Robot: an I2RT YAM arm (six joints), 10 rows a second.
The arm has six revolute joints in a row. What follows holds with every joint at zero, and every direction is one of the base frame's. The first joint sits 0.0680 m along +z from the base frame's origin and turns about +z. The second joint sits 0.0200 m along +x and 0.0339 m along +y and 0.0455 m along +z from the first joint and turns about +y. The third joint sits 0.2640 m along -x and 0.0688 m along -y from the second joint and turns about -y. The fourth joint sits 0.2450 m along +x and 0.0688 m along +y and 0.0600 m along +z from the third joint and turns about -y. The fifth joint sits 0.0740 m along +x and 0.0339 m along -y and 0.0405 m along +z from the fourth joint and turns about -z. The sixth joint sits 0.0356 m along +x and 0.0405 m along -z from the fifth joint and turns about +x. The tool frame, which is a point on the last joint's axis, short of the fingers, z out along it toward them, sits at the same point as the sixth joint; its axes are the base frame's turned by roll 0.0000, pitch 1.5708 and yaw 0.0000 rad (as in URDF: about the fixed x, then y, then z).
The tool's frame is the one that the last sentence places.
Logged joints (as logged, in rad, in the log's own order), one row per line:
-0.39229, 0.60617, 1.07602, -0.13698, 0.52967, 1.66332
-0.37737, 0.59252, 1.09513, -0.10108, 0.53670, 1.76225
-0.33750, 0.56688, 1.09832, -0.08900, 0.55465, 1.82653
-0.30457, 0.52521, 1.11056, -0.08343, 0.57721, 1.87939
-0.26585, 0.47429, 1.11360, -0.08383, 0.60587, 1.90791
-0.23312, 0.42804, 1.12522, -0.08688, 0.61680, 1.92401
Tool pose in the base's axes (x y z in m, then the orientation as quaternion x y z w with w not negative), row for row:
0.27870, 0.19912, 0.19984, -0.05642, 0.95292, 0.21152, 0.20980
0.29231, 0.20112, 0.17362, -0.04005, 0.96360, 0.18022, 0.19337
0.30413, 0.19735, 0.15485, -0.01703, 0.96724, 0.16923, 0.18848
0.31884, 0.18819, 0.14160, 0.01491, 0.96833, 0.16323, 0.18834
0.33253, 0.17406, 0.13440, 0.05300, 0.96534, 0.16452, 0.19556
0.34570, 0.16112, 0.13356, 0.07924, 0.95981, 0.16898, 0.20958
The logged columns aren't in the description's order. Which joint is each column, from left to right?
Columns, left to right: joint 4, joint 1, joint 3, joint 5, joint 6, joint 2.
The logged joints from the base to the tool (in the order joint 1, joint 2, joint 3, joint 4, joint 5, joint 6), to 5 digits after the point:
0.60617, 1.66332, 1.07602, -0.39229, -0.13698, 0.52967
0.59252, 1.76225, 1.09513, -0.37737, -0.10108, 0.53670
0.56688, 1.82653, 1.09832, -0.33750, -0.08900, 0.55465
0.52521, 1.87939, 1.11056, -0.30457, -0.08343, 0.57721
0.47429, 1.90791, 1.11360, -0.26585, -0.08383, 0.60587
0.42804, 1.92401, 1.12522, -0.23312, -0.08688, 0.61680

